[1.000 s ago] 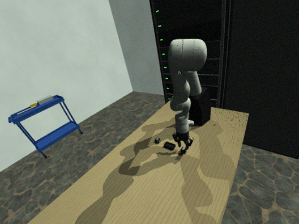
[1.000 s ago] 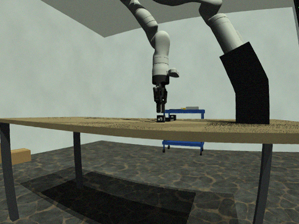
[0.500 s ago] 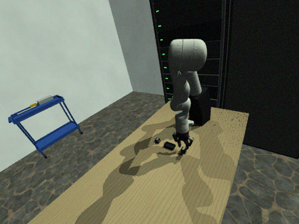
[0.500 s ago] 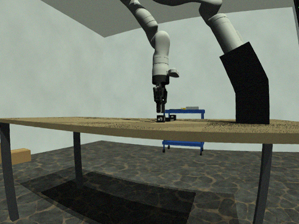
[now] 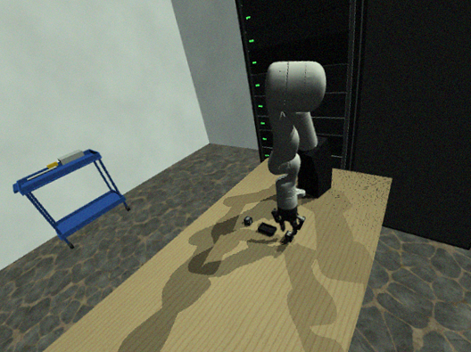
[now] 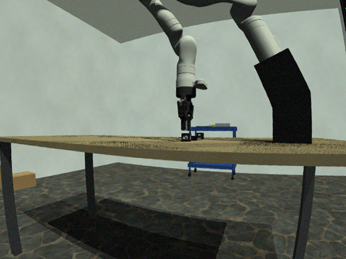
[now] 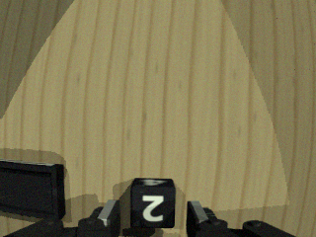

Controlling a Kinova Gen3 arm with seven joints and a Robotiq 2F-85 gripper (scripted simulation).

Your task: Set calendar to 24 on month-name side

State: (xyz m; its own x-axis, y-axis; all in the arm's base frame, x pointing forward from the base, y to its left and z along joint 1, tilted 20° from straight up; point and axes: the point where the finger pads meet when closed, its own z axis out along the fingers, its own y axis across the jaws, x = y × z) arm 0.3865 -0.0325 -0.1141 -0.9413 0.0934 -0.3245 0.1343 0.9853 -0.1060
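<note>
Right now my hand is 4 cm above the black date cube. From my hand the other things lie so: black tray 2 cm behind, 11 cm to the right, 5 cm below; black cube 4 cm behind, 21 cm to the right, 4 cm below.
</note>
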